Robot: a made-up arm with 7 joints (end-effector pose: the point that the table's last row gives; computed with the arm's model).
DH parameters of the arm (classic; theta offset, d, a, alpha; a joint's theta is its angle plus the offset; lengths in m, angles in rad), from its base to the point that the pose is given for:
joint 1: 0 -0.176 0.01 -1.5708
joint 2: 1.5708 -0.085 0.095 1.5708
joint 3: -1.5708 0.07 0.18 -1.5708
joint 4: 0 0.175 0.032 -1.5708
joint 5: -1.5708 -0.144 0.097 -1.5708
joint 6: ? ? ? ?
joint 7: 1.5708 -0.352 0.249 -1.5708
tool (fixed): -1.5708 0.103 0 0
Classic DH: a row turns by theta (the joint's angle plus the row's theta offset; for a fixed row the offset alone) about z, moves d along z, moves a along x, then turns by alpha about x.
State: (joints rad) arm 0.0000 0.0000 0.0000 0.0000 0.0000 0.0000 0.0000
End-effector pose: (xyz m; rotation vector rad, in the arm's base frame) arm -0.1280 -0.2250 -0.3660 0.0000 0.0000 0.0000
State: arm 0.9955 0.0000 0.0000 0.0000 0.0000 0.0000 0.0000
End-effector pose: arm 0.1191 -0.2298 -0.3660 0.0000 0.0000 0.9955
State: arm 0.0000 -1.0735 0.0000 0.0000 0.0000 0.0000 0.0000
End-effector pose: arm 0.1111 -0.2250 -0.3879 0.0000 -1.0735 0.0000
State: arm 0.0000 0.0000 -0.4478 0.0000 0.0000 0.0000 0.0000
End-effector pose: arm -0.1280 -0.2523 -0.2960 -0.4478 0.0000 0.0000
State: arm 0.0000 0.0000 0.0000 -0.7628 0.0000 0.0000 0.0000
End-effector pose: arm -0.0980 -0.3798 -0.3660 0.0000 0.0000 0.7628
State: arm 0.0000 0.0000 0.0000 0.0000 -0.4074 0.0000 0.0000
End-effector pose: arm -0.1280 -0.2626 -0.3440 0.4074 0.0000 0.0000
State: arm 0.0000 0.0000 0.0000 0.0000 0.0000 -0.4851 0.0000
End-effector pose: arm -0.0049 -0.2250 -0.2223 0.0000 0.4851 0.0000
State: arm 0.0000 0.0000 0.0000 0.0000 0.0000 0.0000 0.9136
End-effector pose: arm -0.1280 -0.4034 -0.2089 0.9136 0.0000 0.0000
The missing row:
joint 6: 0 0.177 -0.074 -1.5708
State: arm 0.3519 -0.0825 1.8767 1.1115 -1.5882 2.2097 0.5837
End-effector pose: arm 0.5309 0.3149 -0.2126 -0.0535 -0.3918 -2.7119
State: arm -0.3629 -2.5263 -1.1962 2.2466 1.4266 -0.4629 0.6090
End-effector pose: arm -0.4359 -0.1514 -0.1384 -2.2875 0.9476 1.1791
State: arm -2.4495 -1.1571 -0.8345 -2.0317 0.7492 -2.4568 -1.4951
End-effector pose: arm -0.0383 -0.0158 -0.3623 -0.7541 -2.2928 -0.5283
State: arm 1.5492 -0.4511 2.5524 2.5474 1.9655 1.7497 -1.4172
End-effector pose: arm 0.0473 -0.3389 -0.4980 0.0575 -0.7263 2.2921
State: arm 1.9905 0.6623 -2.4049 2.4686 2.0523 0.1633 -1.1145
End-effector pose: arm 0.2413 0.0668 -0.3124 -1.0732 -0.6379 -2.0127
